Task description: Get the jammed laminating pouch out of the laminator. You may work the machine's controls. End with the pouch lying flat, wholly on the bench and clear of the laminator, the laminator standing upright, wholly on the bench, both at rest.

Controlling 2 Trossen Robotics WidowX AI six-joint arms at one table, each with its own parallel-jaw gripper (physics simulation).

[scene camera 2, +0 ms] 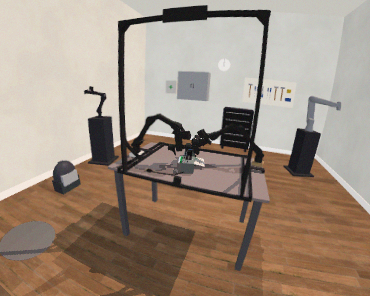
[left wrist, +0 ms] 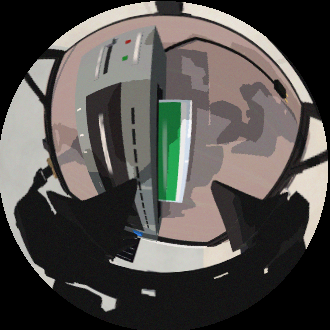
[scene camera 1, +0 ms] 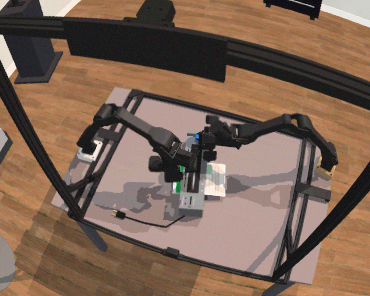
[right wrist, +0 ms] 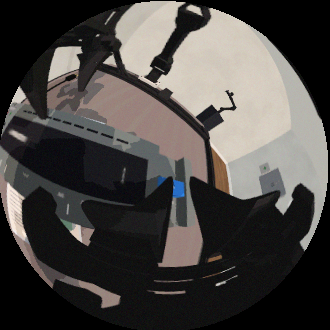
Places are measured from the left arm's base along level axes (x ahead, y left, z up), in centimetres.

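Pixels of known places: left gripper, fingertip midpoint: [scene camera 2: 180,155] [left wrist: 175,183] [right wrist: 64,100]; right gripper, fingertip midpoint: [left wrist: 136,238] [scene camera 1: 196,136] [right wrist: 180,180]; left arm's base, origin of the base link: [scene camera 2: 136,151] [scene camera 1: 89,148] [right wrist: 150,79]; right arm's base, origin of the base link: [scene camera 2: 258,161] [left wrist: 50,168] [scene camera 1: 327,164].
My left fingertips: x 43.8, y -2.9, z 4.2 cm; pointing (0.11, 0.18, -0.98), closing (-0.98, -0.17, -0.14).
Ahead of a thing's pixels: the offset from my left fingertips to its top centre. "pt": to the spot under its first point. Level surfaces: height alone.
The grey laminator [scene camera 1: 192,206] [scene camera 2: 185,168] [left wrist: 142,72] [right wrist: 159,162] stands upright on the bench, with a slider, a red button {pt dx +7.1, dy -13.3, dz +0.5 cm} [left wrist: 128,41] and a green button {pt dx +6.6, dy -10.9, dz +0.5 cm} [left wrist: 125,58] at one end. The pouch's green, white-edged part {pt dx +1.9, dy -4.7, dz -3.5 cm} [scene camera 1: 178,186] [left wrist: 171,150] sticks out of its left side in scene camera 1; a white printed part {pt dx +16.4, dy +1.9, dz -4.0 cm} [scene camera 1: 216,181] [right wrist: 15,210] shows on the other side. My left gripper [scene camera 1: 173,175] [left wrist: 175,183] is wide open and empty, above the green part. My right gripper [right wrist: 180,180] is slightly open and empty, by the blue part {pt dx +3.9, dy +18.6, dz +0.4 cm} [right wrist: 175,187] [scene camera 1: 197,136] at the laminator's far end.
A black cord with a plug {pt dx -18.5, dy -23.2, dz -6.0 cm} [scene camera 1: 119,214] [left wrist: 280,89] runs across the bench {dz -7.5 cm} [scene camera 1: 250,215] from the laminator's near end. A black frame [scene camera 1: 172,253] borders the bench. The two grippers are close together above the laminator.
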